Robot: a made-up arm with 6 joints.
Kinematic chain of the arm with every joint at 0, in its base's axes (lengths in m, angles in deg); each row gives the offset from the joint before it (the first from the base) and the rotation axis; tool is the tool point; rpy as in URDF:
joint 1: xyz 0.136 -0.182 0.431 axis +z
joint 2: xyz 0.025 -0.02 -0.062 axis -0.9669 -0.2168 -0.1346
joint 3: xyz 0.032 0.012 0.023 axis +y
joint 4: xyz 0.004 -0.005 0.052 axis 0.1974 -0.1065 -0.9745
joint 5: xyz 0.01 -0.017 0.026 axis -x
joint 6: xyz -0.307 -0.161 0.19 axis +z
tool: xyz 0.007 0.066 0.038 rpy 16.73 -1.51 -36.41
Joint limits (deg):
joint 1: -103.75..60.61
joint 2: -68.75..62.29
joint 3: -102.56..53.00
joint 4: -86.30..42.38
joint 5: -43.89..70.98
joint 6: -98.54..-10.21
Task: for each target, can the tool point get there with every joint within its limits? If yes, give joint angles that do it. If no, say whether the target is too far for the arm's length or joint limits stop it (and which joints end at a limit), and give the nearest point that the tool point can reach.
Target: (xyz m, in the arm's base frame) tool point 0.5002 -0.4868 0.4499
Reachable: yes | joints -2.99 -26.36 38.63 -71.40 -13.41 -58.58
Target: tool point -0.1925 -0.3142 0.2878
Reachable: yes | joints -7.04 46.97 -79.59 -56.67 48.06 -25.02
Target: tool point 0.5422 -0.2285 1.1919
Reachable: no: too far | nearest point 0.3703 -0.2088 0.7975 | short by 0.431 m
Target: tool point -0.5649 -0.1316 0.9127
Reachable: no: too far | nearest point -0.2481 -0.1806 0.6597 | short by 0.408 m
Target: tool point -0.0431 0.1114 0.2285
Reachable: yes | joints -81.26 -53.70 -86.77 -46.32 13.48 -33.83
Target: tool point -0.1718 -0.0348 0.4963
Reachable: yes | joints -2.03 49.38 -22.56 -43.42 52.25 -47.06
